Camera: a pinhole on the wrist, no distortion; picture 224 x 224 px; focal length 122.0 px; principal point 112.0 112.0 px. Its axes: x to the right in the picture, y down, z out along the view. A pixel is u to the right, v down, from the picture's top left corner.
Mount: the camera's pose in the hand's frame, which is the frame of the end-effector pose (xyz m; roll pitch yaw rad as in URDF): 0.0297 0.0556 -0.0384 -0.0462 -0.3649 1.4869
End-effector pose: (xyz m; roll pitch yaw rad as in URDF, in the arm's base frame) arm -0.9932 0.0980 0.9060 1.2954 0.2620 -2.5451
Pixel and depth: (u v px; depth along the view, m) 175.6 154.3 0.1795
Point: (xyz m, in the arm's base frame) -1.0628 0.2084 1.0378
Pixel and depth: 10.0 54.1 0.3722
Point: -1.2178 0.3102 0.5649
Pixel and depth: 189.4 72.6 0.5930
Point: -1.5599 0.4194 1.1914
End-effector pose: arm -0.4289 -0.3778 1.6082 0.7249 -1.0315 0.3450
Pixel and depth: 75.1 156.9 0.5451
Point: -0.4779 -0.8934 1.4791
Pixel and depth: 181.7 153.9 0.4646
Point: -0.8044 -0.7294 1.7237
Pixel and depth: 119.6 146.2 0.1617
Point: -0.4953 -0.4720 1.6334
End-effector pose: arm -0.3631 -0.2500 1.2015 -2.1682 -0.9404 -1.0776
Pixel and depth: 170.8 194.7 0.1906
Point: -0.2511 -0.2708 1.0182
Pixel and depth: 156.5 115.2 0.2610
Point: -0.1444 -0.3030 1.1049
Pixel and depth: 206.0 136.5 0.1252
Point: -0.2755 -0.3412 1.1160
